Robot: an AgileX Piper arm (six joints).
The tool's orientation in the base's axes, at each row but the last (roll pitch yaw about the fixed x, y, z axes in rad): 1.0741, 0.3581, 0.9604; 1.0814, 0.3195, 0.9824; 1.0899, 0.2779, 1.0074; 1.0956, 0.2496, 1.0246; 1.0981, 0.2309, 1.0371
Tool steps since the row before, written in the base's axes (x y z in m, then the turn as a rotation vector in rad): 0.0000, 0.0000, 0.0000, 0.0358, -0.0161, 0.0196; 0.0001, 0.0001, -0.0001, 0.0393, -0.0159, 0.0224; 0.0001, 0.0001, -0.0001, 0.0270, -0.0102, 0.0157; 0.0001, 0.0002, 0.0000, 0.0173, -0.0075, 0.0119; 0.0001, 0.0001, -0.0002, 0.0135, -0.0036, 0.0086
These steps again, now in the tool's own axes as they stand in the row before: 0.0000, 0.0000, 0.0000, 0.0000, 0.0000, 0.0439; 0.0002, -0.0001, 0.0000, 0.0011, 0.0016, 0.0479; 0.0002, -0.0001, 0.0000, 0.0013, 0.0017, 0.0328; 0.0002, 0.0001, 0.0000, -0.0004, 0.0023, 0.0222; 0.0002, -0.0002, 0.0000, 0.0017, 0.0021, 0.0162
